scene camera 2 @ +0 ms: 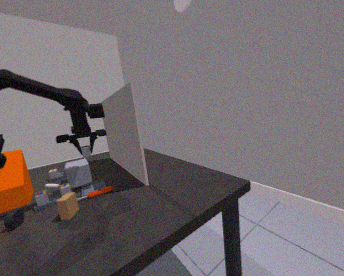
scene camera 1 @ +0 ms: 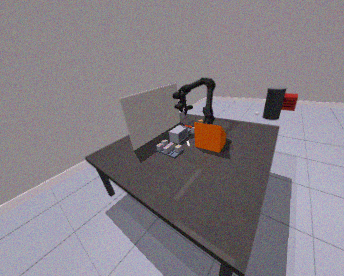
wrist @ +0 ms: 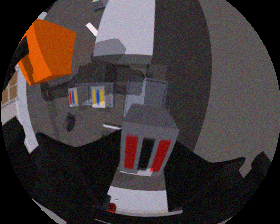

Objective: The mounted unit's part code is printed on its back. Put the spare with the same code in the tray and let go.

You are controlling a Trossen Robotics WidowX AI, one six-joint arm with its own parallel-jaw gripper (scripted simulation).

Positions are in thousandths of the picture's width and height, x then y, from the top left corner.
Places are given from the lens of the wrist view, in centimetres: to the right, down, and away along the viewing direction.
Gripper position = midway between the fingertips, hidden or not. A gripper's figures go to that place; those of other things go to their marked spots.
my gripper (wrist: 520, 600): 0, 2, 10
grey panel (wrist: 838, 551): 19, 2, 13
